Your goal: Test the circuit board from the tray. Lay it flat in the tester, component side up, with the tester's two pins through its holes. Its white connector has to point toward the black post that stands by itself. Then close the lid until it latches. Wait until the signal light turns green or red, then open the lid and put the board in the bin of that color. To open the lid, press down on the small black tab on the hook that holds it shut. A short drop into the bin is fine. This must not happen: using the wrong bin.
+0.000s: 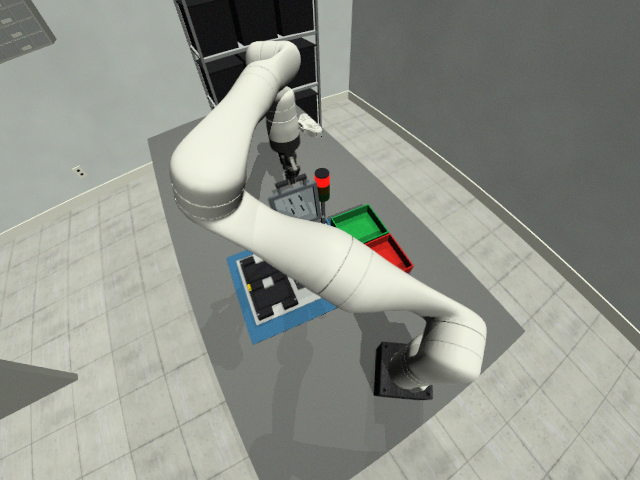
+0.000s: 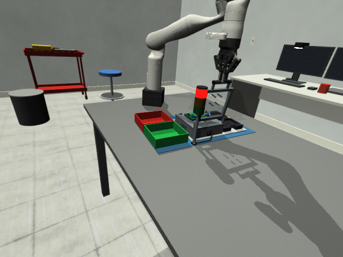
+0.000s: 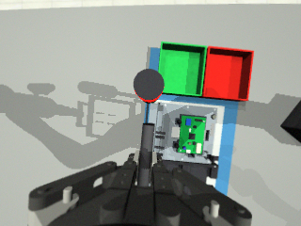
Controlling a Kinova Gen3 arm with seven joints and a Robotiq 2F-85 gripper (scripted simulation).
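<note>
Now: the green circuit board 210 mm below my hand, 120 mm behind it and 30 mm to the left of it. From my hand the other things lie so: clear lid (100 mm below, 10 mm behind); tester bed (220 mm below, 120 mm behind, 40 mm to the left); green bin (270 mm below, 170 mm to the right, 130 mm behind).
</note>
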